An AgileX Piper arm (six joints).
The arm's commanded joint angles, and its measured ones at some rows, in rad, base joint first. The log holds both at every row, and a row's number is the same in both.
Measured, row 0:
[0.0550 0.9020 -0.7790 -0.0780 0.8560 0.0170]
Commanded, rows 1 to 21:
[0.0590 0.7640 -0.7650 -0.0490 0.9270 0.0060]
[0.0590 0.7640 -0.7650 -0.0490 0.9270 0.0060]
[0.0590 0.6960 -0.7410 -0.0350 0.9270 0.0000]
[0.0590 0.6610 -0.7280 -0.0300 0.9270 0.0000]
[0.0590 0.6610 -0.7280 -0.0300 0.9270 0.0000]
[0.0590 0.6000 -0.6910 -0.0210 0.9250 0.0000]
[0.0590 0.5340 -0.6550 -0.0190 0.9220 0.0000]
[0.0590 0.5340 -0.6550 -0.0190 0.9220 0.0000]
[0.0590 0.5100 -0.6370 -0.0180 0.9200 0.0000]
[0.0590 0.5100 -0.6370 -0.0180 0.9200 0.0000]
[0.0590 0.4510 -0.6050 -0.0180 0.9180 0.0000]
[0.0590 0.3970 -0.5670 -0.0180 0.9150 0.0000]
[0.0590 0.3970 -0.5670 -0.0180 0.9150 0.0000]
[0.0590 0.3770 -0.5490 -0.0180 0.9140 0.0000]
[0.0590 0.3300 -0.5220 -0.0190 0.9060 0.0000]
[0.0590 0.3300 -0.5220 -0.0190 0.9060 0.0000]
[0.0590 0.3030 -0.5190 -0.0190 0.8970 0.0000]
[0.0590 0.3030 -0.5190 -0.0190 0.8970 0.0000]
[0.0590 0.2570 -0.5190 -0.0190 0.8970 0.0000]
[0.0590 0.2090 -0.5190 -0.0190 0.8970 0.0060]
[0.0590 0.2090 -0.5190 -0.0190 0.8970 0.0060]
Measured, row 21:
[0.0590 0.2700 -0.5220 -0.0220 0.9150 0.0070]
